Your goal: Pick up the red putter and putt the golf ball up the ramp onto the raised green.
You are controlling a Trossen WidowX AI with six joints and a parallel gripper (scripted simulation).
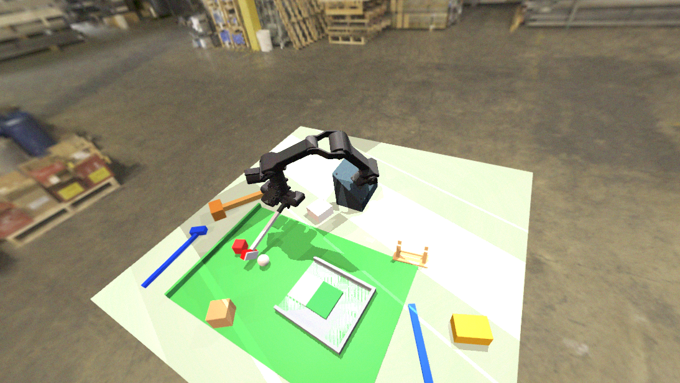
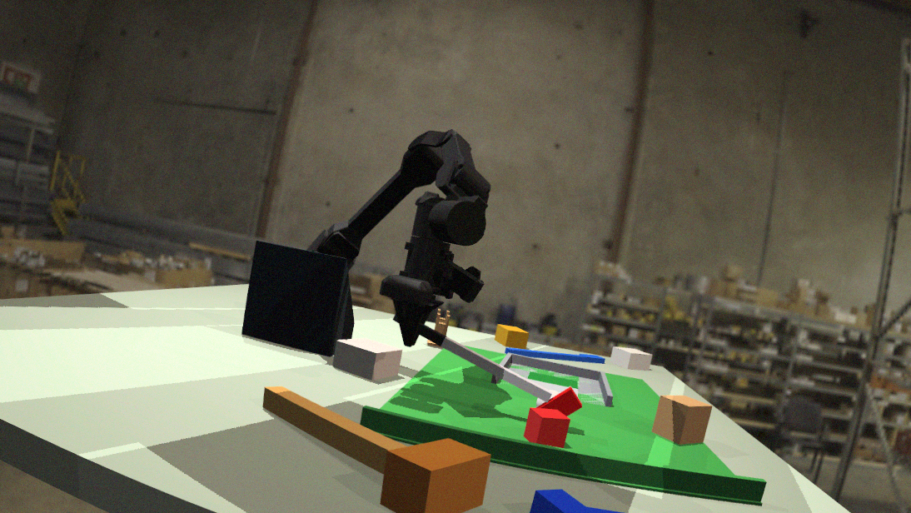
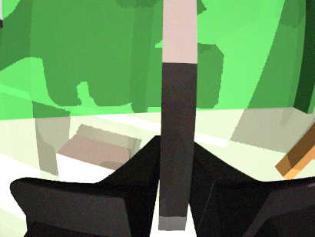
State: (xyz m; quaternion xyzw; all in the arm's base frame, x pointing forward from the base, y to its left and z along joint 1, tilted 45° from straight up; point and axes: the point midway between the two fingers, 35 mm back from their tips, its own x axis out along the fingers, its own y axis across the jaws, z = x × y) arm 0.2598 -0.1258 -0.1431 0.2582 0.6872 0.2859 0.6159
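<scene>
Right now the red putter is 120 mm ahead of my gripper tip and 10 mm below it. Also, from my gripper tip: red cube: 220 mm ahead, 70 mm to the right, 50 mm below; then white golf ball: 220 mm ahead, 60 mm to the left, 50 mm below; then tan cube: 430 mm ahead, 80 mm to the left, 40 mm below.
</scene>
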